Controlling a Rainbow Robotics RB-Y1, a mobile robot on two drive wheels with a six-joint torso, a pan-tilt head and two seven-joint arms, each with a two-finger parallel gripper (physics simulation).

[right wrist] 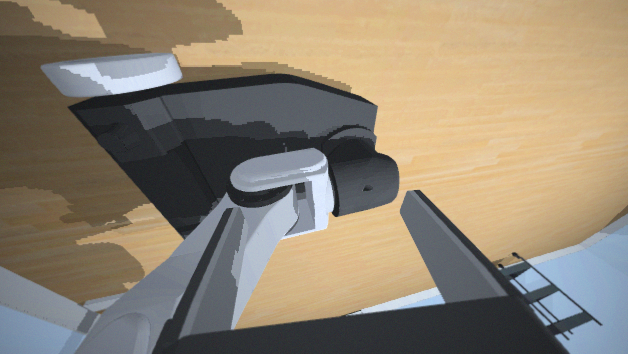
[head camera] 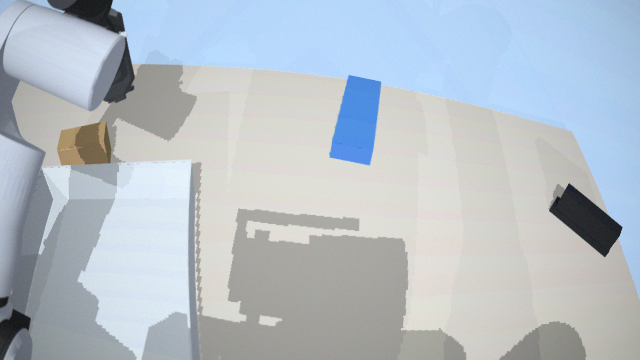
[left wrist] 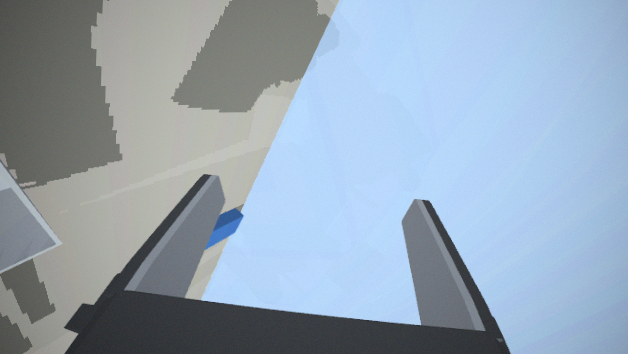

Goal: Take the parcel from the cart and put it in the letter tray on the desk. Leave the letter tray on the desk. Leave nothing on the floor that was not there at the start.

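Frame: origin at the robot's base, x ahead, y left, z up, level; millimetres.
Where they show: left gripper, fingertip midpoint: (left wrist: 315, 199); right gripper, fingertip midpoint: (right wrist: 325, 208).
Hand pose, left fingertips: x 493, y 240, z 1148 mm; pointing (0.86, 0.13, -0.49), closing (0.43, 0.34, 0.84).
Things, the pixels of their top centre, and the offset from my left fingertips. Level surfaces: height alone.
- pale letter tray, middle of its top: (head camera: 88, 269) dx -261, dy -20, dz -127 mm
- beige desk top, its level: dz -197 mm
- small brown box, middle of its top: (head camera: 81, 135) dx -14, dy +89, dz -137 mm
- blue block, middle of its top: (head camera: 359, 107) (left wrist: 206, 242) dx +127, dy -356, dz -167 mm
- black object, middle of its top: (head camera: 593, 208) dx -93, dy -757, dz -143 mm
- wooden floor, its level: dz -1147 mm
A pale letter tray (head camera: 192, 260) (left wrist: 35, 215) stands on the beige desk top (head camera: 300, 190) (left wrist: 150, 100), at the lower left in the head view. A small brown box (head camera: 84, 145), which may be the parcel, sits just beyond the tray's far wall; its lower part is hidden. No cart can be made out. My left gripper (left wrist: 315, 199) is open and empty, above the desk's far edge; in the head view its dark body shows at the upper left beyond the brown box, partly hidden by the white arm. My right gripper (right wrist: 325, 208) is open and empty, high over the wooden floor.
A blue block (head camera: 355, 120) (left wrist: 227, 229) lies near the desk's far edge. A black object (head camera: 585, 220) lies near the right edge. The right wrist view shows my dark base (right wrist: 260, 107), the wooden floor (right wrist: 490, 100) and a dark rung-like frame (right wrist: 542, 295) by the wall.
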